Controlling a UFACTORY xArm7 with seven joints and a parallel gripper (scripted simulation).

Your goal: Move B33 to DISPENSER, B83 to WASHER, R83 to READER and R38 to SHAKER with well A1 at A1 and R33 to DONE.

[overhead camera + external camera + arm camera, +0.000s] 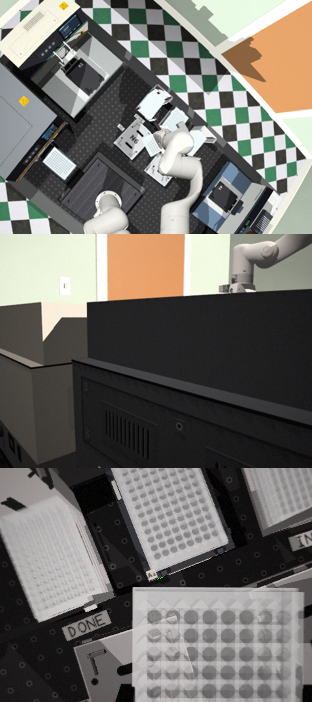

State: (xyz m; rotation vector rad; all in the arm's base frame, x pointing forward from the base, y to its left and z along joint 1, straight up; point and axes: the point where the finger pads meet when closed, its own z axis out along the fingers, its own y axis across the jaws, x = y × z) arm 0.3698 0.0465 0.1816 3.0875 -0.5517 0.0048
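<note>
Right now the regrip nest RG is 5 cm behind my hand, 14 cm to the right of it and 17 cm below it. The rest, counted from my hand: dark reader nest: 36 cm behind, 26 cm to the left, 12 cm below; N6 nest: 5 cm behind, 6 cm to the left, 19 cm below.
</note>
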